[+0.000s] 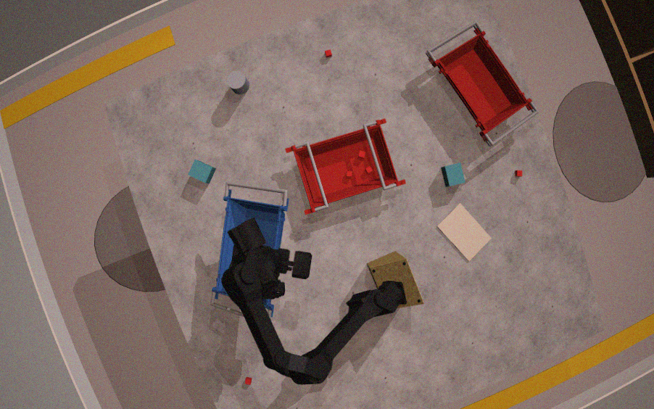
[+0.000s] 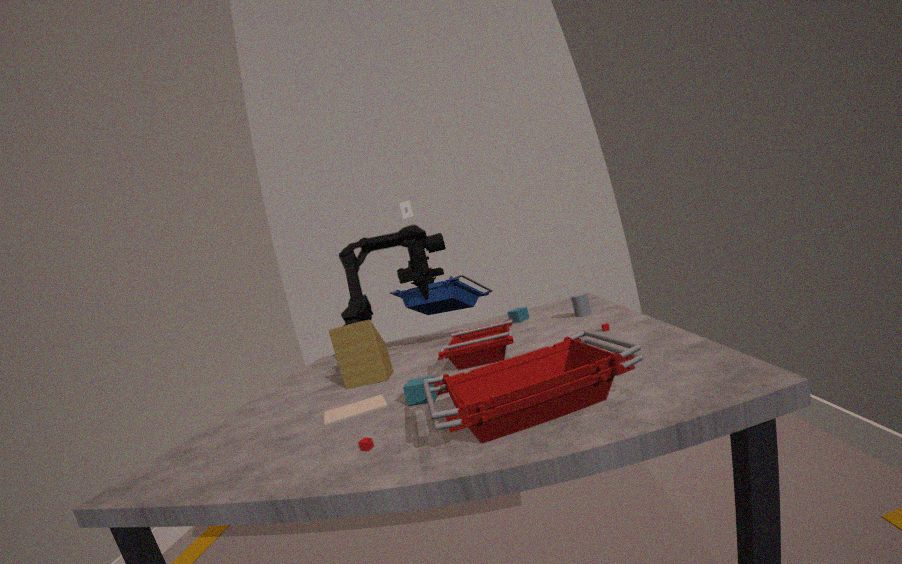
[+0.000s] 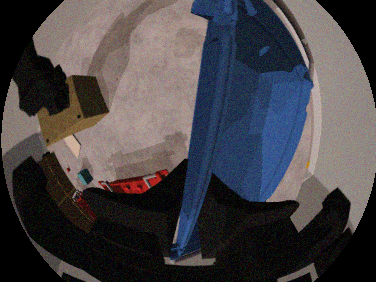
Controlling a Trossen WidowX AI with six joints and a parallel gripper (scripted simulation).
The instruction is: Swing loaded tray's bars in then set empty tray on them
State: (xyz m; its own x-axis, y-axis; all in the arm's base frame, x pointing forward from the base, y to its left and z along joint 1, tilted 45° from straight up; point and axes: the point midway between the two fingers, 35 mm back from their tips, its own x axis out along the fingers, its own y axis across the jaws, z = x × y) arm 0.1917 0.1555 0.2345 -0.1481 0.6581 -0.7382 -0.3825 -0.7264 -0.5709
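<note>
The blue tray is 3 cm ahead of my gripper tip and 7 cm to the left of it. From my gripper tip the other things lie so: beige sheet (9 cm behind, 54 cm to the right, 18 cm below); then grey cylinder (51 cm ahead, 1 cm to the left, 14 cm below).
</note>
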